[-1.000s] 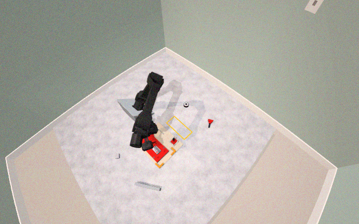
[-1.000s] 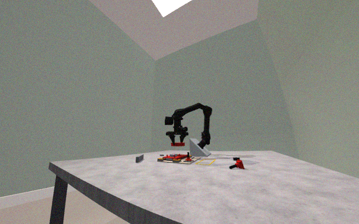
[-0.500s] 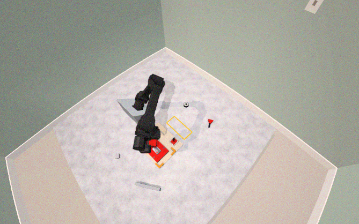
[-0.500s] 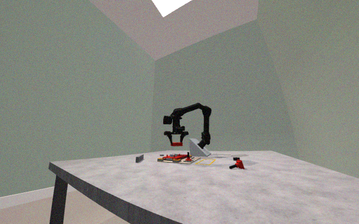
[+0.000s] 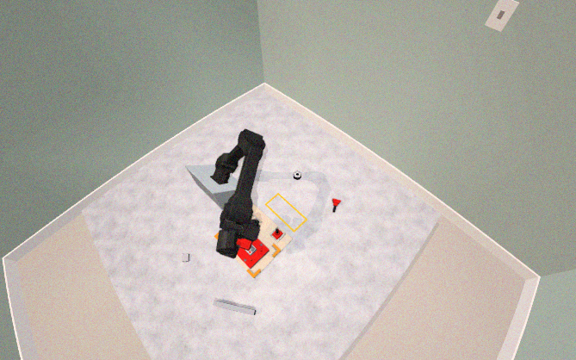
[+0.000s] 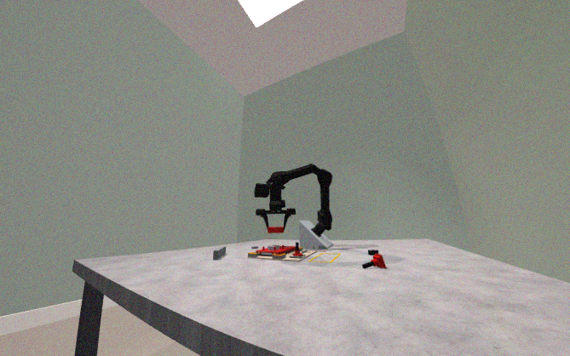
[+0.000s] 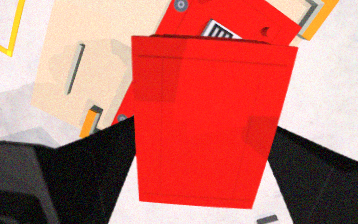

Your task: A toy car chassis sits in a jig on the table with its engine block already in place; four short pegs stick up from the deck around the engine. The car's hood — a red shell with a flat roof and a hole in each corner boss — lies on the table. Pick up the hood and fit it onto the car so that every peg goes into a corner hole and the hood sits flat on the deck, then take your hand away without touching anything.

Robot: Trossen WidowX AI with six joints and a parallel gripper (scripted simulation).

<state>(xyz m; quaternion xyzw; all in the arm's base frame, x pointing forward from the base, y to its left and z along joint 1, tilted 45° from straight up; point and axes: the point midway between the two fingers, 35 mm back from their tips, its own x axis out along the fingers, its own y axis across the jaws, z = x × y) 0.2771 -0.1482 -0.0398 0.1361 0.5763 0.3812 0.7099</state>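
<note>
Right now my gripper tip is 80 mm above the engine block, 30 mm short of it and 10 mm to the right of it. From my gripper tip the other things lie so: small ring (420 mm to the left, 100 mm below, 40 mm behind); then red hood (10 mm above).
</note>
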